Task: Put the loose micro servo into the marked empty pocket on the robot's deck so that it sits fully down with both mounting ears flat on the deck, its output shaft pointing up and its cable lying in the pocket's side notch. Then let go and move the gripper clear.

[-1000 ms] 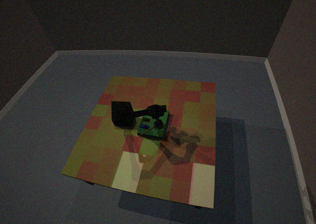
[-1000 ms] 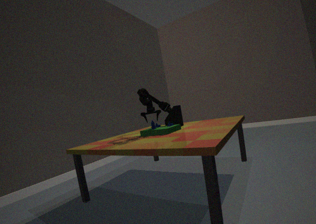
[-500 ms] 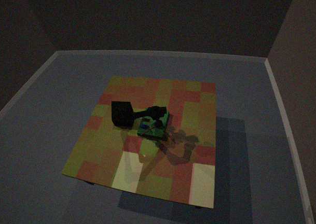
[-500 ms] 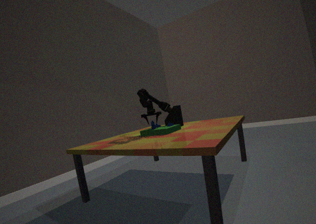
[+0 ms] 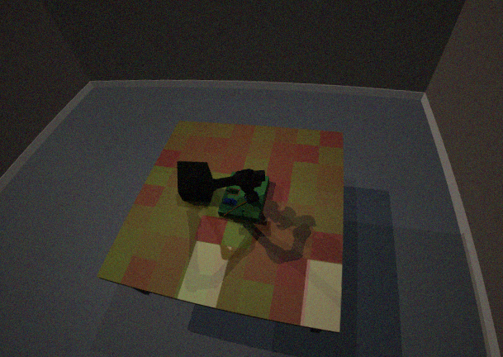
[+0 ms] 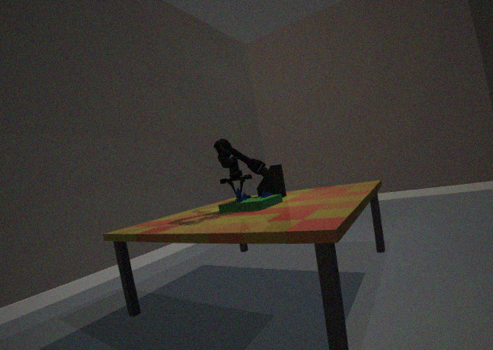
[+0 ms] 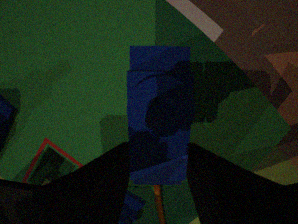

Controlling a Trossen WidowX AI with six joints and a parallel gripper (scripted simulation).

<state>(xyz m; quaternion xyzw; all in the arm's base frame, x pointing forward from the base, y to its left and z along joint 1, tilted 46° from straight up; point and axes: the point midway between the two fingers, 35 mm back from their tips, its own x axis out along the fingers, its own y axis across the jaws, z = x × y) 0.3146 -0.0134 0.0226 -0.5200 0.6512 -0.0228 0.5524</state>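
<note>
My gripper tip is now 70 mm above the deck and 40 mm to the right of it.
</note>
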